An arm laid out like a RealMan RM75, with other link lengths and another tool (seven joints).
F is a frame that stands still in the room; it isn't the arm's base.
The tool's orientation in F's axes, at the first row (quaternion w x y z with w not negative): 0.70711, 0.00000, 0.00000, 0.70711
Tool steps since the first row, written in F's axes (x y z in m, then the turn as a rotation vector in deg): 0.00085, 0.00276, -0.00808, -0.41, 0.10, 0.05; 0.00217, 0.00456, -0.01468, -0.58, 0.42, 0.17; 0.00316, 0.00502, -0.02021, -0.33, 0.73, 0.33; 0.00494, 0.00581, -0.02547, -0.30, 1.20, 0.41; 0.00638, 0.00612, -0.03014, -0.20, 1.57, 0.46; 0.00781, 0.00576, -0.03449, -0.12, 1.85, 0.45; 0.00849, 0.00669, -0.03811, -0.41, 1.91, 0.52; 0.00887, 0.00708, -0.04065, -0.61, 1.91, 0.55; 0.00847, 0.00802, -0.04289, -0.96, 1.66, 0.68; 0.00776, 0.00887, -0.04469, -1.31, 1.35, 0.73
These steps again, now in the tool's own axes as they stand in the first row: 0.00276, -0.00085, -0.00808, 0.10, 0.41, 0.05; 0.00456, -0.00217, -0.01468, 0.42, 0.58, 0.17; 0.00502, -0.00316, -0.02021, 0.73, 0.33, 0.33; 0.00581, -0.00494, -0.02547, 1.20, 0.30, 0.41; 0.00612, -0.00638, -0.03014, 1.57, 0.20, 0.46; 0.00576, -0.00781, -0.03449, 1.85, 0.12, 0.45; 0.00669, -0.00849, -0.03811, 1.91, 0.41, 0.52; 0.00708, -0.00887, -0.04065, 1.91, 0.61, 0.55; 0.00802, -0.00847, -0.04289, 1.66, 0.96, 0.68; 0.00887, -0.00776, -0.04469, 1.35, 1.31, 0.73
